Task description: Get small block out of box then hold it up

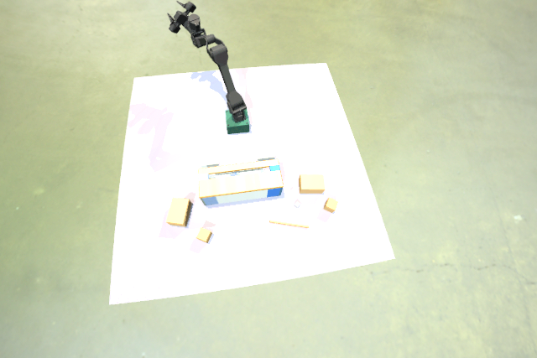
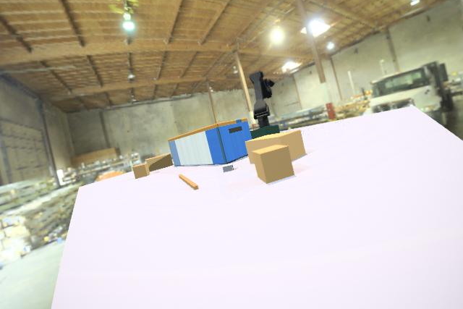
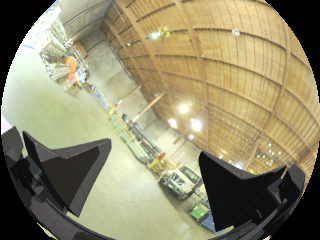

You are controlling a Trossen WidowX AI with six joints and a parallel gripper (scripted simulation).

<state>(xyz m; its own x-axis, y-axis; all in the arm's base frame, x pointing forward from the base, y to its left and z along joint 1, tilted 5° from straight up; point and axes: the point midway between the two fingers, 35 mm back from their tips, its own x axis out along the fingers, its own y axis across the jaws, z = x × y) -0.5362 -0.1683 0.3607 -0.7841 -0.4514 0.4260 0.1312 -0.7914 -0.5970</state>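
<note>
Right now the blue piece is 94 cm ahead of my gripper tip, 7 cm to the left of it and 31 cm below it. From my gripper tip the other things lie so: small grey block 114 cm ahead, 33 cm to the left, 39 cm below; then clear-fronted box 93 cm ahead, 10 cm to the left, 34 cm below; then thin tan stick 122 cm ahead, 26 cm to the left, 39 cm below.
</note>
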